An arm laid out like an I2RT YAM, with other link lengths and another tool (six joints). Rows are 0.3 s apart.
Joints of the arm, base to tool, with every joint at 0 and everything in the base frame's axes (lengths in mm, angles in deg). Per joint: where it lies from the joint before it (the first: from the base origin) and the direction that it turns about. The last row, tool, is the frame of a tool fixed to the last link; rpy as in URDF.
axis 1: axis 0 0 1 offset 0 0 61.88
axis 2: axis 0 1 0 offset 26.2 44.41 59.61
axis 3: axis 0 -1 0 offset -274.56 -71.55 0
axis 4: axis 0 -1 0 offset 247.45 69.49 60.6
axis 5: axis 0 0 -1 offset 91.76 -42.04 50.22
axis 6: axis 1 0 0 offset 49.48 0 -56.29
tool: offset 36 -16 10 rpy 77.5 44 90
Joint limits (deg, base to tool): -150..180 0..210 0..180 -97..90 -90..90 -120..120
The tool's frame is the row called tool.
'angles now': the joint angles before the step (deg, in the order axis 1, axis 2, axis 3, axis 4, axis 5, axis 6). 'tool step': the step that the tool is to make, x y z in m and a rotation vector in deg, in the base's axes. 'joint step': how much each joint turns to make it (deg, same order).
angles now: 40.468 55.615 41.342 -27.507 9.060 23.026
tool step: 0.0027 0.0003 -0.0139 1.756 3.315 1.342
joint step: -1.856 1.275 -1.503 1.292 -4.698 0.395
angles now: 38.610 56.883 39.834 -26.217 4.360 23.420
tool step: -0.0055 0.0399 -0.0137 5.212 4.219 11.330
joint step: 4.120 4.968 -0.503 5.667 -9.843 -0.052
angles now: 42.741 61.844 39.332 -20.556 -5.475 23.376
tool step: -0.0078 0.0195 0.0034 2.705 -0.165 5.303
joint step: 3.069 0.816 0.198 2.606 -2.879 -0.147
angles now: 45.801 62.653 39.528 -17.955 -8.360 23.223
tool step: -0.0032 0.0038 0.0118 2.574 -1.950 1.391
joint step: 0.775 -1.730 0.123 1.339 -0.714 -0.104
